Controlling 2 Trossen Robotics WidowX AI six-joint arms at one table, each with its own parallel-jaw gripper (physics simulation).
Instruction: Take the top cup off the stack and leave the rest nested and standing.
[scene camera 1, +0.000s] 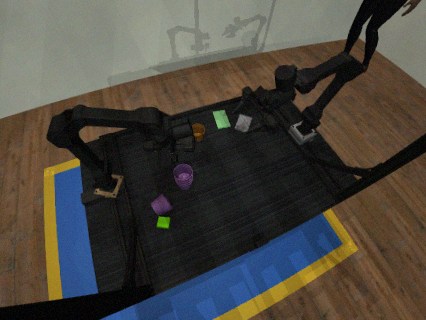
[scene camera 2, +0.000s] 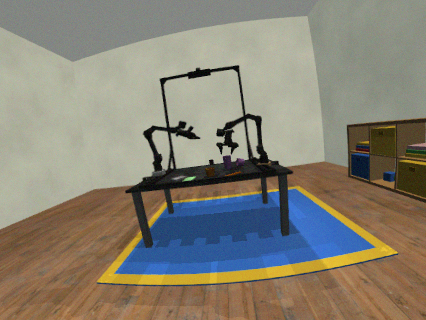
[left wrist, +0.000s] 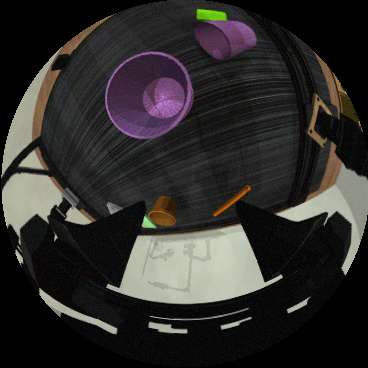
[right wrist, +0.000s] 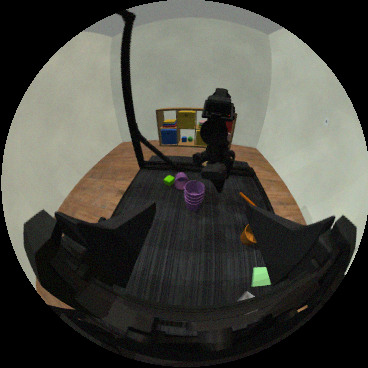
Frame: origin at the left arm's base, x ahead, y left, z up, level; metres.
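Seen in the pictures: left gripper, fingertip midpoint: (scene camera 1: 174, 148) (scene camera 2: 226, 154) (left wrist: 191, 205) (right wrist: 223, 184); right gripper, fingertip midpoint: (scene camera 1: 238, 123) (scene camera 2: 199, 138) (right wrist: 201, 208); left arm's base, link origin: (scene camera 1: 108, 184) (scene camera 2: 264, 162) (left wrist: 322, 122); right arm's base, link origin: (scene camera 1: 304, 129) (scene camera 2: 158, 170) (left wrist: 67, 201).
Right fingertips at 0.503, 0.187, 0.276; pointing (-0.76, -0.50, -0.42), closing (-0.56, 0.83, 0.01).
Offsets run from my right fingertips to a thing's top centre, as dx, dy, dz.
A stack of nested purple cups {-0.186, -0.115, -0.191} (scene camera 1: 183, 176) (scene camera 2: 227, 161) (left wrist: 120, 95) (right wrist: 194, 196) stands upright on the table, its open mouth up; several rims show in the right wrist view. A separate purple cup {-0.256, -0.235, -0.231} (scene camera 1: 161, 205) (scene camera 2: 240, 162) (left wrist: 242, 39) (right wrist: 181, 180) lies on its side beside the stack, apart from it. My left gripper (scene camera 2: 227, 151) (left wrist: 191, 205) is open and empty, pointing down above the table near the stack without touching it; its fingertips are hard to make out in scene camera 1. My right gripper (scene camera 1: 255, 119) (right wrist: 201, 208) is open and empty, raised far from the stack.
A bright green block {-0.230, -0.302, -0.277} (scene camera 1: 163, 222) (left wrist: 211, 14) (right wrist: 169, 180) lies by the tipped cup. An orange cup {-0.176, +0.144, -0.245} (scene camera 1: 199, 132) (scene camera 2: 209, 171) (left wrist: 162, 210), an orange stick {-0.356, +0.107, -0.295} (scene camera 2: 233, 173) (left wrist: 232, 201), a pale green pad {-0.066, +0.285, -0.295} (scene camera 1: 221, 119) (right wrist: 260, 276) and a grey-white piece {+0.055, +0.274, -0.290} (scene camera 1: 243, 123) lie near the wall-side table edge.
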